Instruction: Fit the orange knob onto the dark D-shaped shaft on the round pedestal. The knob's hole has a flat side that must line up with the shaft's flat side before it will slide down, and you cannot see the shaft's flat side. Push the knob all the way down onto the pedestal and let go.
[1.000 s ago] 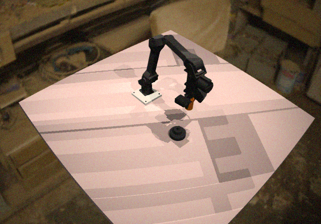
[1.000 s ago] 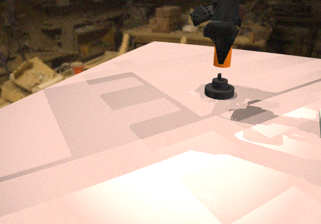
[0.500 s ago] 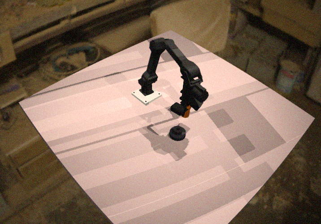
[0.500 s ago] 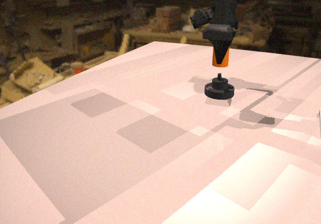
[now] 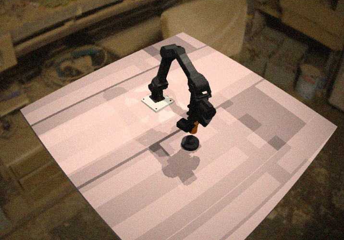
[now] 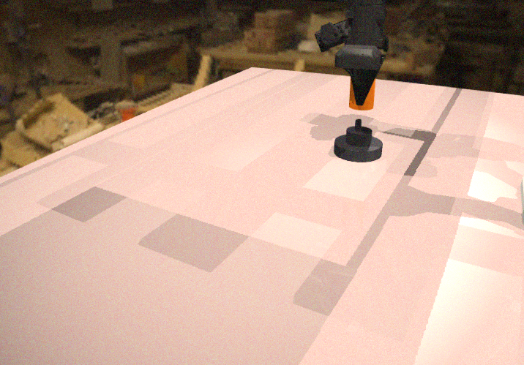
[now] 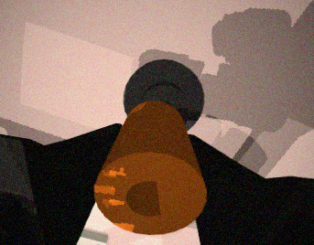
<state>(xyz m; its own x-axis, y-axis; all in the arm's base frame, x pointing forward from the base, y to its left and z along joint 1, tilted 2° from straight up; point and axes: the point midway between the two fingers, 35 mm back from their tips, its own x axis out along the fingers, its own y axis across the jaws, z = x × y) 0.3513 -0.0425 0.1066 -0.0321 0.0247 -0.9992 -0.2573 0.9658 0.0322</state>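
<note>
The pedestal is 60 mm below my gripper tip and 10 mm to the right of it. The rest, counted from my gripper tip: orange knob 20 mm above.
</note>
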